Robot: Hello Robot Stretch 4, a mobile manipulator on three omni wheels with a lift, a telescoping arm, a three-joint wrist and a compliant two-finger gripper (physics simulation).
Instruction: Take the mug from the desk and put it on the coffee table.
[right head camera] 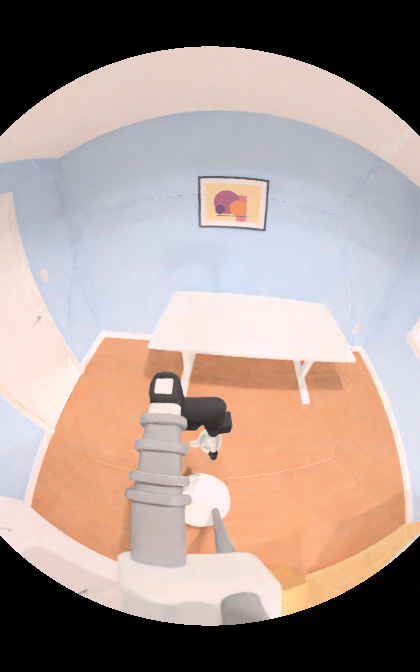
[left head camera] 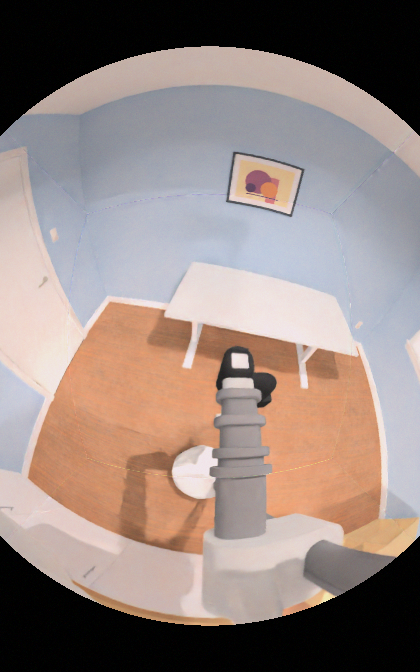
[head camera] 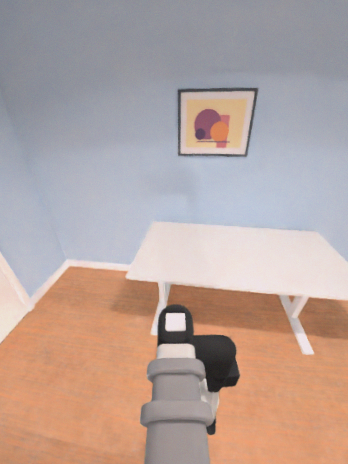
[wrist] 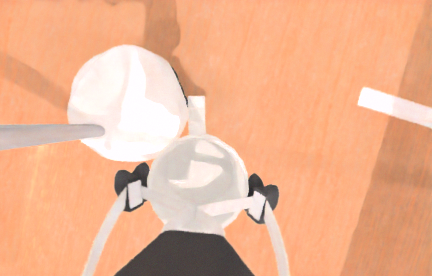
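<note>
The white mug is between the two dark fingertips of my gripper. My gripper is shut on it. In the wrist view the mug's round opening faces the camera and its handle points away from the gripper's body. Mug and gripper hang over the wooden floor, in front of the white desk, apart from it. In the head camera view the wrist and arm hide most of the mug. I cannot make out the coffee table for certain.
My white round base is near the mug in the wrist view. White furniture with handles stands at the lower left. A yellowish wooden piece shows at the lower right. A door is on the left.
</note>
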